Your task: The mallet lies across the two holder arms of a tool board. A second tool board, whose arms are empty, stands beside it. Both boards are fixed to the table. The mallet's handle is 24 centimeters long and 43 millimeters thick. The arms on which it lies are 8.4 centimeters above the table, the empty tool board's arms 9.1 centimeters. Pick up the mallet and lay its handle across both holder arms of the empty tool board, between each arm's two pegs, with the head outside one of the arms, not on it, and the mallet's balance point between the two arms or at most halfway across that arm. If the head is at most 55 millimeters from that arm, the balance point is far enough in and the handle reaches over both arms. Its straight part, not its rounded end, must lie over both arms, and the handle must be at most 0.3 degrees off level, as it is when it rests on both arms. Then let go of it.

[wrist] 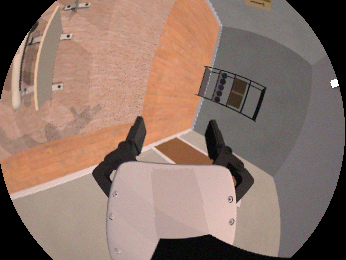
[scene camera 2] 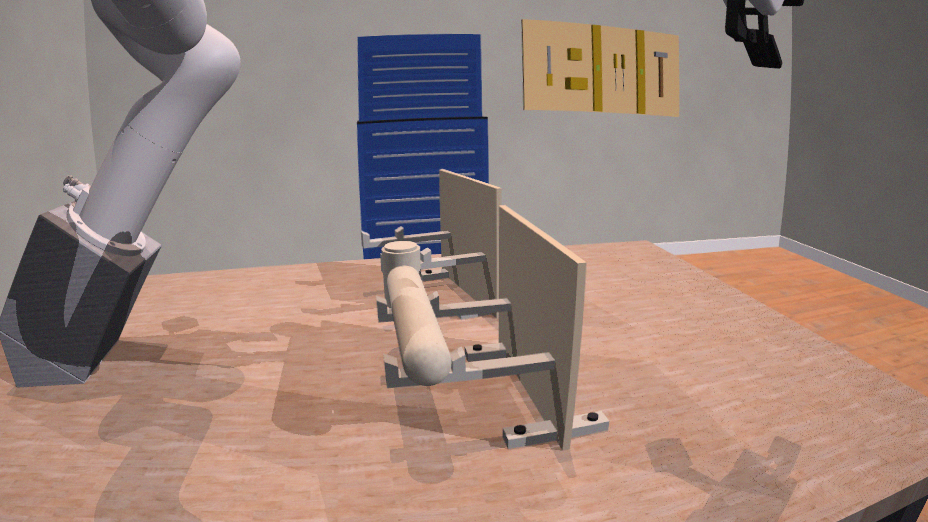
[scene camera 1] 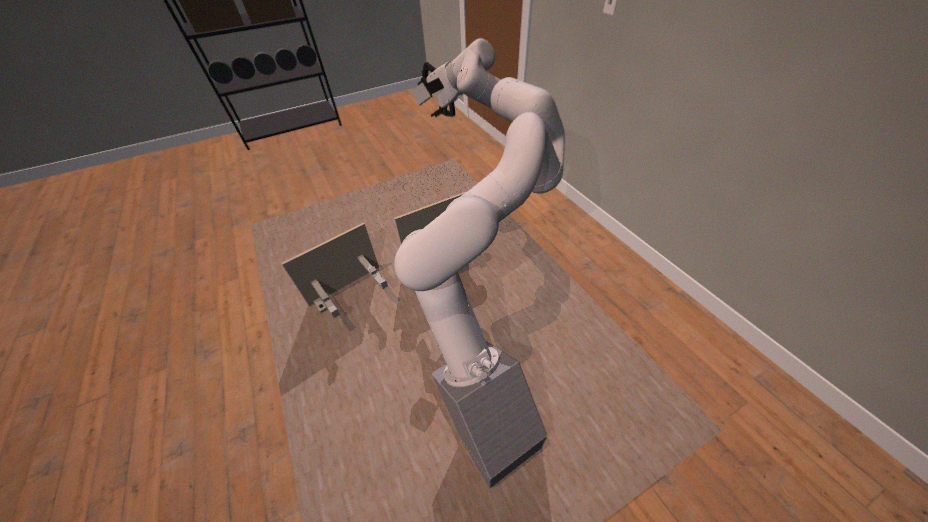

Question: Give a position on a wooden mallet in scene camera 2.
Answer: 426,360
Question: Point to a tool board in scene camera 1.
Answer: At 339,261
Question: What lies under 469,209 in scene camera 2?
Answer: A tool board.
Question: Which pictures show my gripper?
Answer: The wrist view, scene camera 2 and scene camera 1: all of them.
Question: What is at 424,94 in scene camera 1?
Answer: My gripper.
